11 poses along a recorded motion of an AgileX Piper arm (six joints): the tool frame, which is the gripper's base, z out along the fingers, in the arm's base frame.
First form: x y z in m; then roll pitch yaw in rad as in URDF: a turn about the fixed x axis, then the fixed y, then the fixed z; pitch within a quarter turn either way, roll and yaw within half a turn.
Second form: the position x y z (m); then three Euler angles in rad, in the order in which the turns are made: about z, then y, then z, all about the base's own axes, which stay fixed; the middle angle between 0 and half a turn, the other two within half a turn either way. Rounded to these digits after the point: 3 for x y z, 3 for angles.
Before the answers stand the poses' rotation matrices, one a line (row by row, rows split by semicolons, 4 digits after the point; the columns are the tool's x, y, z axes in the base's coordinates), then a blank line. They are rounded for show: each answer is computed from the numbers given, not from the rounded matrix.
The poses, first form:
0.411 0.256 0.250 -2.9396 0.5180 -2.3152
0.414 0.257 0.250 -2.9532 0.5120 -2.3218
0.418 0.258 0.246 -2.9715 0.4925 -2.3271
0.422 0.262 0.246 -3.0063 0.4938 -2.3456
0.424 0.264 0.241 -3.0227 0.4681 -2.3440
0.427 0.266 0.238 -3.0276 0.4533 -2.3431
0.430 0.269 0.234 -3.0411 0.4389 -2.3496
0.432 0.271 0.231 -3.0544 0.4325 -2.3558
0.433 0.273 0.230 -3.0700 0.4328 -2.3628
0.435 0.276 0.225 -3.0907 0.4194 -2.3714
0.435 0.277 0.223 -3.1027 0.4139 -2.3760
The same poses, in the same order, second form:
-0.5886 -0.6532 0.4762; -0.6390 0.7368 0.2208; -0.4951 -0.1743 -0.8511
-0.5949 -0.6555 0.4653; -0.6373 0.7374 0.2240; -0.4899 -0.1633 -0.8563
-0.6047 -0.6620 0.4429; -0.6409 0.7346 0.2228; -0.4728 -0.1492 -0.8684
-0.6160 -0.6633 0.4249; -0.6292 0.7389 0.2412; -0.4740 -0.1188 -0.8725
-0.6233 -0.6732 0.3978; -0.6387 0.7318 0.2378; -0.4512 -0.1059 -0.8861
-0.6273 -0.6769 0.3851; -0.6440 0.7289 0.2323; -0.4379 -0.1023 -0.8932
-0.6359 -0.6782 0.3684; -0.6443 0.7292 0.2305; -0.4249 -0.0908 -0.9007
-0.6417 -0.6789 0.3567; -0.6423 0.7300 0.2338; -0.4191 -0.0791 -0.9045
-0.6461 -0.6793 0.3480; -0.6377 0.7310 0.2429; -0.4194 -0.0649 -0.9055
-0.6556 -0.6805 0.3273; -0.6359 0.7313 0.2467; -0.4072 -0.0465 -0.9122
-0.6601 -0.6812 0.3167; -0.6344 0.7313 0.2505; -0.4022 -0.0356 -0.9149

0.411 0.256 0.250 -0.338 2.589 0.434
0.414 0.257 0.250 -0.322 2.599 0.449
0.418 0.258 0.246 -0.306 2.623 0.466
0.422 0.262 0.246 -0.246 2.631 0.516
0.424 0.264 0.241 -0.230 2.660 0.539
0.427 0.266 0.238 -0.229 2.675 0.543
0.430 0.269 0.234 -0.211 2.692 0.559
0.432 0.271 0.231 -0.186 2.701 0.580
0.433 0.273 0.230 -0.154 2.703 0.609
0.435 0.276 0.225 -0.114 2.719 0.646
0.435 0.277 0.223 -0.088 2.726 0.669

